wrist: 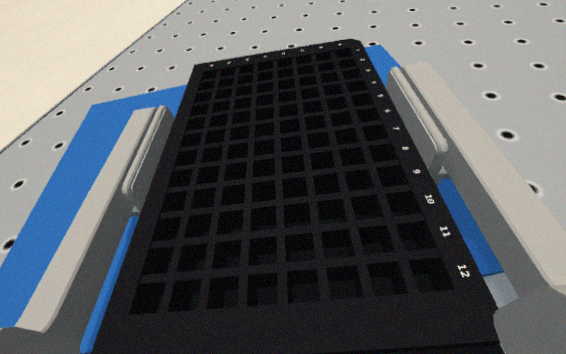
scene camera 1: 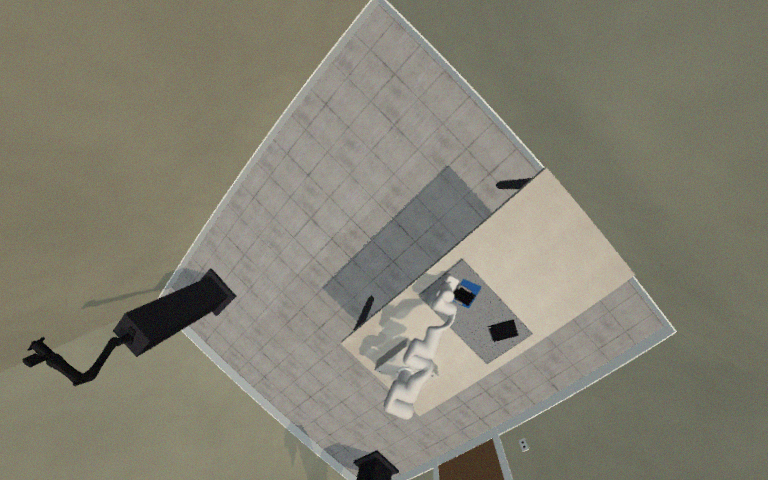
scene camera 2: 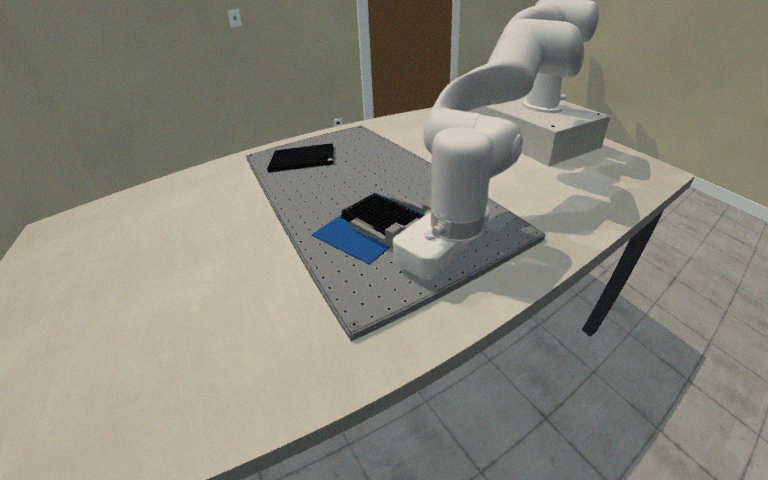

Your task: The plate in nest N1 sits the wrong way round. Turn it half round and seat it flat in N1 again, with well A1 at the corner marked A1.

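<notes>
The black multi-well plate (scene camera 1: 465, 296) (scene camera 2: 379, 210) (wrist: 280, 175) looks level between my fingers. In the wrist view its number 1 is at the far right corner and 12 at the near right; the far-edge letters are too small to read surely. My gripper (scene camera 2: 386, 217) (wrist: 282, 130) is shut on the plate's long sides, low over the blue mat (scene camera 1: 471, 284) (scene camera 2: 351, 240) (wrist: 65, 200). Whether the plate touches the mat cannot be told. The black nest (scene camera 1: 503, 330) (scene camera 2: 301, 157), apart from the plate, has a small white mark at one corner; its A1 marking is not readable.
The mat and nest are on a grey perforated board (scene camera 1: 492, 311) (scene camera 2: 362, 283) (wrist: 465, 65) on the beige table (scene camera 1: 566, 237) (scene camera 2: 169, 311). The arm's base stands on a box (scene camera 2: 577, 141) at the table's back right. The white arm (scene camera 2: 461, 169) hides part of the board.
</notes>
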